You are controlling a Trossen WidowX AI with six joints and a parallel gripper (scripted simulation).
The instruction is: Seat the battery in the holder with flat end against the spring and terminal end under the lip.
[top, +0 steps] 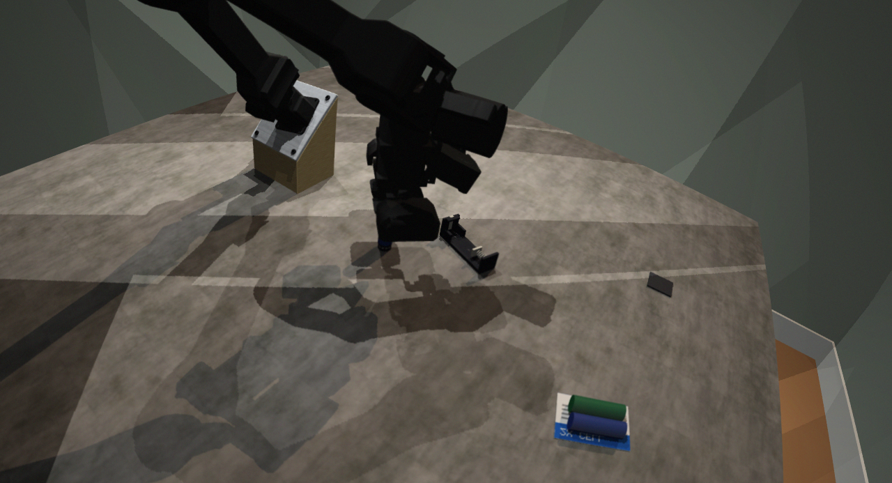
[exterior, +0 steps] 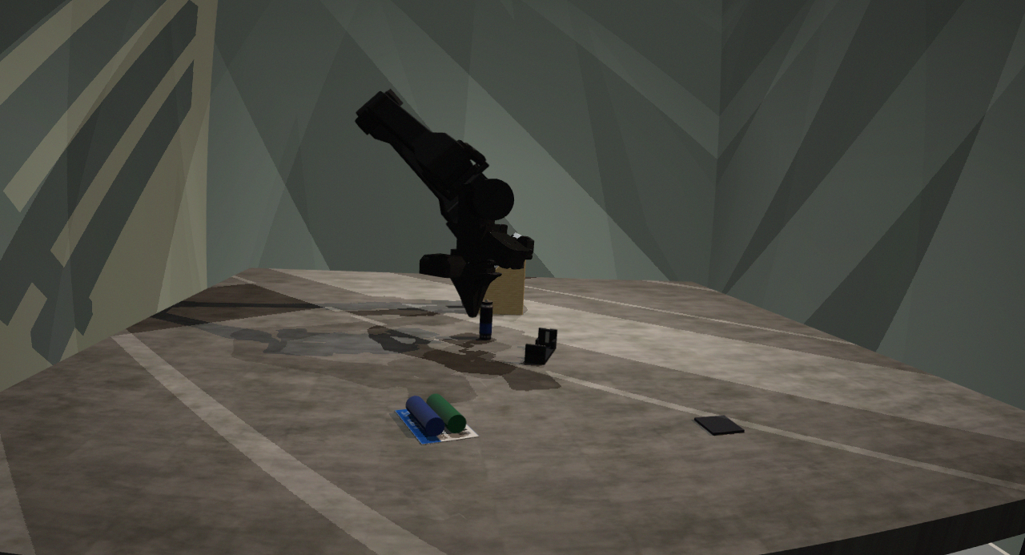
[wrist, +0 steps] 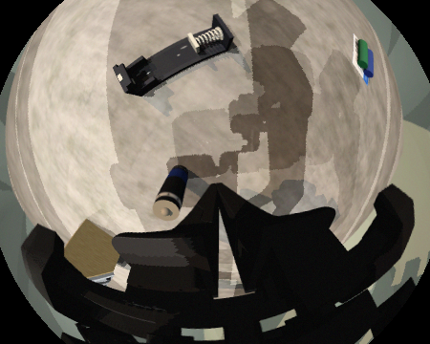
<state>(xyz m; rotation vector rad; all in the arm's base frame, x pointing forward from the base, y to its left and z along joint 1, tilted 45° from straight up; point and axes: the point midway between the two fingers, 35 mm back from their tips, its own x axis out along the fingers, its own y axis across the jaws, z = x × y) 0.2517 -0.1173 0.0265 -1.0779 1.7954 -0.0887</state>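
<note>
Right now the battery is 3 cm to the left of my gripper tip, 2 cm behind it and 1 cm below it. Round my gripper tip: black square (37 cm ahead, 21 cm to the left, 4 cm below).
</note>
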